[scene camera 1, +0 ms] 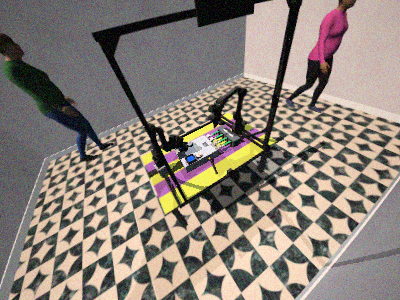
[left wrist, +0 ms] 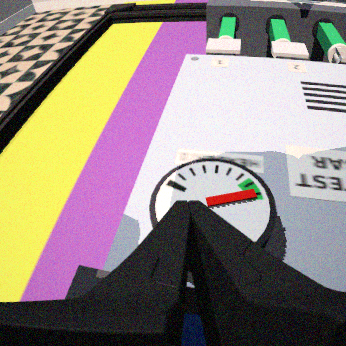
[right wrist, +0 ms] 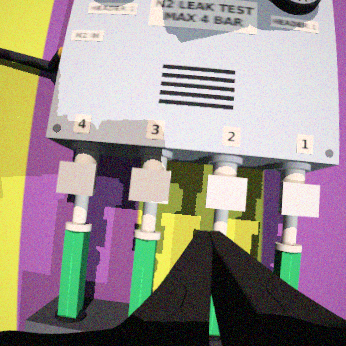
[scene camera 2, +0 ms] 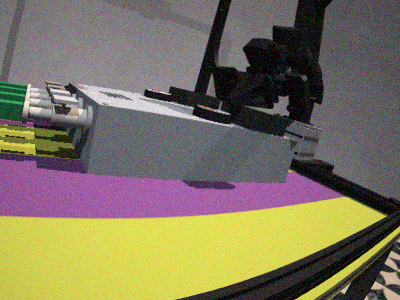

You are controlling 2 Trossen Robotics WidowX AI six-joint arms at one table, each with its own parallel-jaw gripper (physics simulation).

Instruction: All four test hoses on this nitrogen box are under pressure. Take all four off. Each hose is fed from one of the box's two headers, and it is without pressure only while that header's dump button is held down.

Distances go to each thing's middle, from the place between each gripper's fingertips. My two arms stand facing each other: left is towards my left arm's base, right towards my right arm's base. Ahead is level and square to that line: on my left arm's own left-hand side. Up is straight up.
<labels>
The dark block [left wrist: 252, 30] lies 17 cm below my right hand, 15 cm to the right of it and 1 cm behind it.
Right now my left hand is 420 mm to the left of the dark block, 120 mm past it and 70 mm above it.
</labels>
